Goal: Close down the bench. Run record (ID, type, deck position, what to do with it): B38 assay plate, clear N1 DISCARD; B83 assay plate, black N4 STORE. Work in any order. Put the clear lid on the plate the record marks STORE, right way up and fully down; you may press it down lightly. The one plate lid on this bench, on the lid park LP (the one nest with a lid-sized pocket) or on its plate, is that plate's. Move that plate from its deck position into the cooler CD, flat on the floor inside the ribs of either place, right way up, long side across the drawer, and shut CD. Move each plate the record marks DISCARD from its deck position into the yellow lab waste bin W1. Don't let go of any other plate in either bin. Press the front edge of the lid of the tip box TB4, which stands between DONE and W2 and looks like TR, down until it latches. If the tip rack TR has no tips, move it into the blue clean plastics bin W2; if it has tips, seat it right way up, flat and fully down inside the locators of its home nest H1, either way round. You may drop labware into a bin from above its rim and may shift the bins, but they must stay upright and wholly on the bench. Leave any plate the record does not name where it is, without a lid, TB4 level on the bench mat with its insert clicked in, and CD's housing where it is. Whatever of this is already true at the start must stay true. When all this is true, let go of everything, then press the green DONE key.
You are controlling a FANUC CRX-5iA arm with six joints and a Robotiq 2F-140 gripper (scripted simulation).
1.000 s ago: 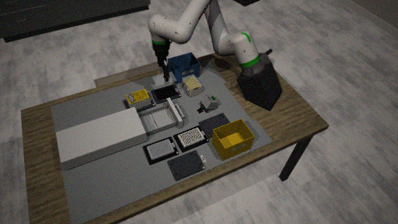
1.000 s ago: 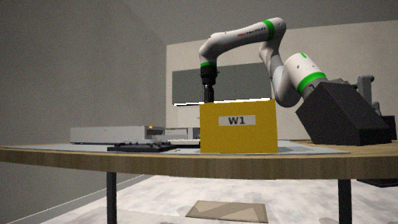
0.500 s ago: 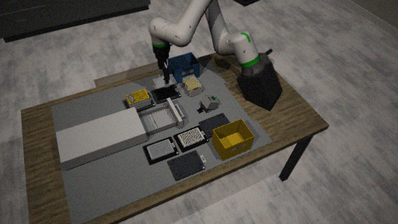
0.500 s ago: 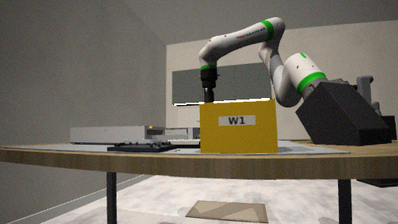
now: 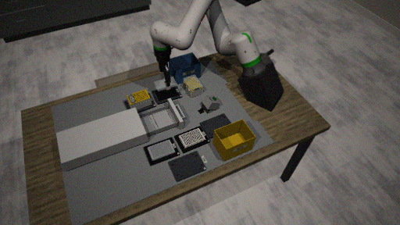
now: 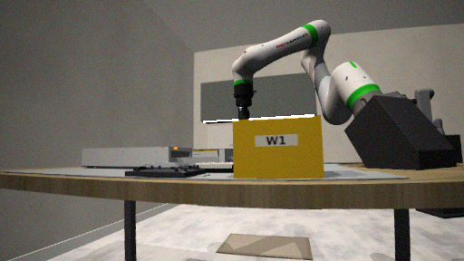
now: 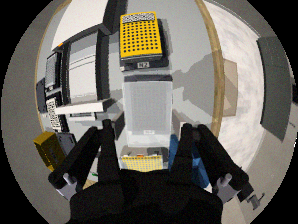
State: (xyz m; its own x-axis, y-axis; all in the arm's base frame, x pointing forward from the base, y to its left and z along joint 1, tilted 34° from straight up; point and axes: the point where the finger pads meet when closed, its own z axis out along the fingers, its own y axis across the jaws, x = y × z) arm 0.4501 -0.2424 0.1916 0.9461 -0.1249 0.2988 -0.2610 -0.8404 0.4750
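My gripper is now 10 cm above the black plate. Also, from my hand: clear lid: 2 cm below; yellow tip rack TR: 17 cm ahead, 4 cm to the right, 6 cm below; blue bin W2: 20 cm behind, 8 cm to the right, 8 cm below.
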